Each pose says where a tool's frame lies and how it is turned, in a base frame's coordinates. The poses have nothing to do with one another.
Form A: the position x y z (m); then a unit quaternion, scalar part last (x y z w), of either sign.
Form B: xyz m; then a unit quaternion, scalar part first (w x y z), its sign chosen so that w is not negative. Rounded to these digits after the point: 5 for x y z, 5 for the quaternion.
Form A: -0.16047 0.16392 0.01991 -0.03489 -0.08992 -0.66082 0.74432
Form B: -0.16047 0.16392 0.01991 0.74432 -0.03489 -0.08992 -0.66082
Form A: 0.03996 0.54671 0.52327 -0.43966 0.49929 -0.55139 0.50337
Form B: 0.03996 0.54671 0.52327 0.50337 -0.43966 0.49929 -0.55139
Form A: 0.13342 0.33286 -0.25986 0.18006 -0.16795 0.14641 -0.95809
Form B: 0.13342 0.33286 -0.25986 0.95809 -0.18006 0.16795 -0.14641
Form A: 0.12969 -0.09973 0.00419 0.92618 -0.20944 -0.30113 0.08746
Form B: 0.12969 -0.09973 0.00419 0.08746 0.92618 -0.20944 -0.30113
